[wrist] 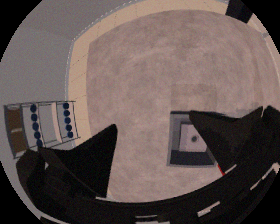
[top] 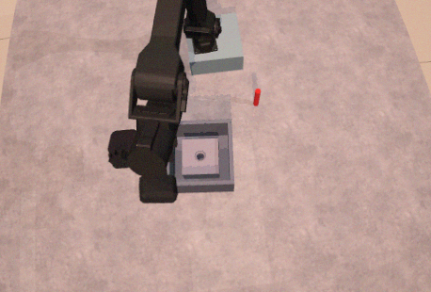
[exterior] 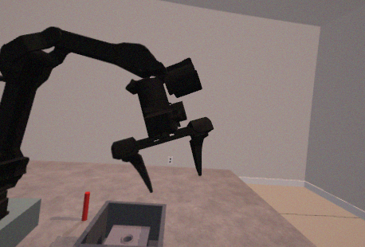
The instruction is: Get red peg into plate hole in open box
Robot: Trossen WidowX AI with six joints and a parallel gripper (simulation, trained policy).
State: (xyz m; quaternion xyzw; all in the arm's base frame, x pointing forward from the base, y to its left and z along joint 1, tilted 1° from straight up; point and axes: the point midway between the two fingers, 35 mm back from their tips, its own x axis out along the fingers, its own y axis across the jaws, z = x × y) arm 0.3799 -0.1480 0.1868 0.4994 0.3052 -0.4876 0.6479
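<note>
Right now the red peg is 27 cm to the left of my gripper tip, 22 cm behind it and 18 cm below it. From my gripper tip the other things lie so: grey box 20 cm below, 10 cm to the left, 8 cm behind; pale plate 18 cm below, 10 cm to the left, 8 cm behind.
</note>
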